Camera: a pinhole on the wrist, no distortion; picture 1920 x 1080 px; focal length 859.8 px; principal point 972.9 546.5 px. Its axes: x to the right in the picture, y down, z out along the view. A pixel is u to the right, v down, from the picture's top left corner.
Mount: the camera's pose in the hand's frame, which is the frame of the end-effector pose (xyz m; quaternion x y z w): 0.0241 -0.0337 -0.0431 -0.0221 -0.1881 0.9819 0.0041
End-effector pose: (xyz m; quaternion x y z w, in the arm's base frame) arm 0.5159 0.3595 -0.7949 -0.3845 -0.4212 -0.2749 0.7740
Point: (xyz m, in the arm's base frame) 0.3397 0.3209 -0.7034
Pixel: 1077 1040
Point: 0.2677 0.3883 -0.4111
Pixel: 525 866
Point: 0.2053 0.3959 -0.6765
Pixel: 1147 852
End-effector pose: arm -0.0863 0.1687 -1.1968 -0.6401 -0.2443 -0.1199 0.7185
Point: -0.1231 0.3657 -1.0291
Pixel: 752 540
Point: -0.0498 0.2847 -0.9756
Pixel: 323 785
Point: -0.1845 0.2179 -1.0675
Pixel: 1132 910
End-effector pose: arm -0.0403 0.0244 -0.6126 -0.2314 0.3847 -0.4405 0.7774
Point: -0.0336 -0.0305 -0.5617
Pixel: 878 500
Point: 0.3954 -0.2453 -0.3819
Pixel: 487 277
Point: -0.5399 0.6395 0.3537
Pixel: outside the picture
